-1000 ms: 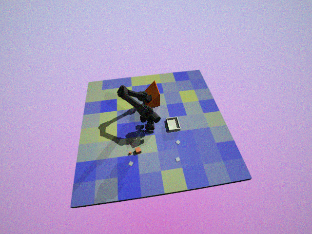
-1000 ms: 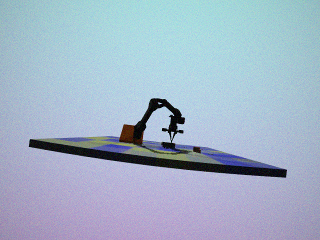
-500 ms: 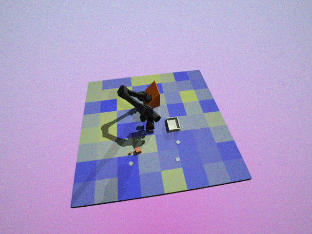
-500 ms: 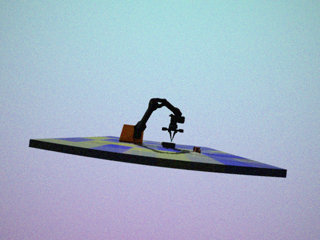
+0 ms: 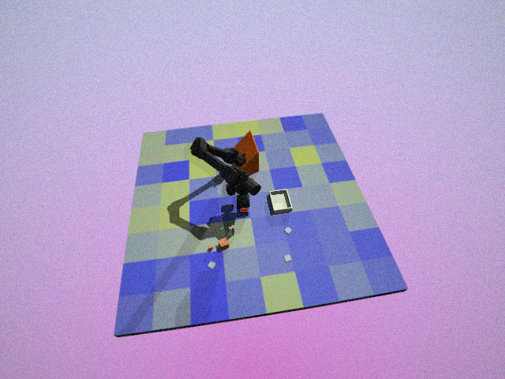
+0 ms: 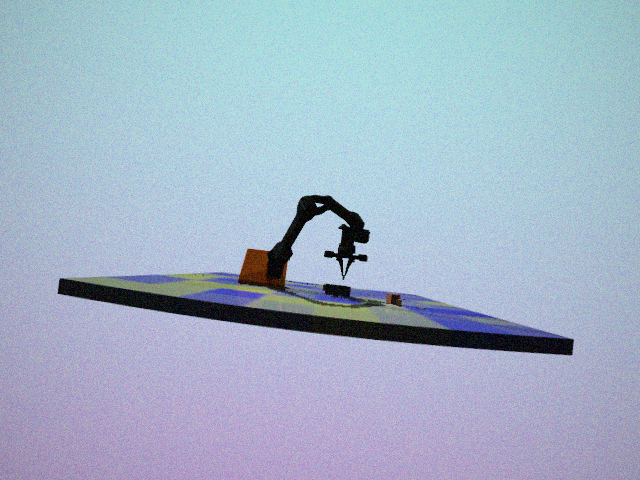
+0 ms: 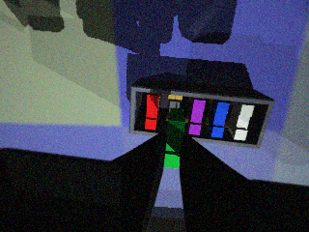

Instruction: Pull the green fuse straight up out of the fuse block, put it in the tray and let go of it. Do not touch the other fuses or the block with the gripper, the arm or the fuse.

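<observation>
Right now the white tray is 20 cm to the left of my gripper tip, 8 cm below it and 2 cm behind it. Round my gripper tip: red fuse 6 cm below, 2 cm ahead; then green fuse 1 cm below; then purple fuse 6 cm below, 2 cm behind.
</observation>
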